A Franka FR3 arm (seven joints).
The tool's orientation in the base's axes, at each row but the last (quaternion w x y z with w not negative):
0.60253, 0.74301, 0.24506, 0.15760
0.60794, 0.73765, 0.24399, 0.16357
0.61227, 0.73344, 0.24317, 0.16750
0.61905, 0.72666, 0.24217, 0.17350
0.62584, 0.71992, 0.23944, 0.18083
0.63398, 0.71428, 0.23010, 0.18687
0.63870, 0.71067, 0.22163, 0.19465
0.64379, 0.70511, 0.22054, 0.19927
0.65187, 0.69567, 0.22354, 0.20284
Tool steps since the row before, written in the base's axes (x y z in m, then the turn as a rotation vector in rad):
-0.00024, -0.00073, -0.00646, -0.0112, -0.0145, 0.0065
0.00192, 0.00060, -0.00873, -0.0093, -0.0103, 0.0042
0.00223, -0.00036, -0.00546, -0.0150, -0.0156, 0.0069
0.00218, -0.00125, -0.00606, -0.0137, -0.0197, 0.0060
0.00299, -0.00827, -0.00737, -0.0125, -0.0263, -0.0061
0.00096, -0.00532, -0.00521, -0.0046, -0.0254, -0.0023
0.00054, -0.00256, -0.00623, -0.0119, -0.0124, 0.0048
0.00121, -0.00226, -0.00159, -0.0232, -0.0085, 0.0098
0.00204, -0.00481, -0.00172, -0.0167, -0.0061, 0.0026
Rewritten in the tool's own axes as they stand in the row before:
-0.00021, -0.00621, 0.00192, -0.0177, 0.0066, 0.0045
0.00241, -0.00830, 0.00235, -0.0137, 0.0041, 0.0025
0.00192, -0.00496, 0.00257, -0.0215, 0.0065, 0.0032
0.00137, -0.00552, 0.00327, -0.0227, 0.0063, 0.0075
-0.00198, -0.00608, 0.00953, -0.0250, -0.0048, 0.0153
-0.00209, -0.00460, 0.00556, -0.0181, -0.0004, 0.0185
-0.00096, -0.00594, 0.00308, -0.0168, 0.0050, 0.0030
-0.00028, -0.00135, 0.00268, -0.0240, 0.0091, -0.0070
-0.00108, -0.00138, 0.00521, -0.0172, 0.0021, -0.0048

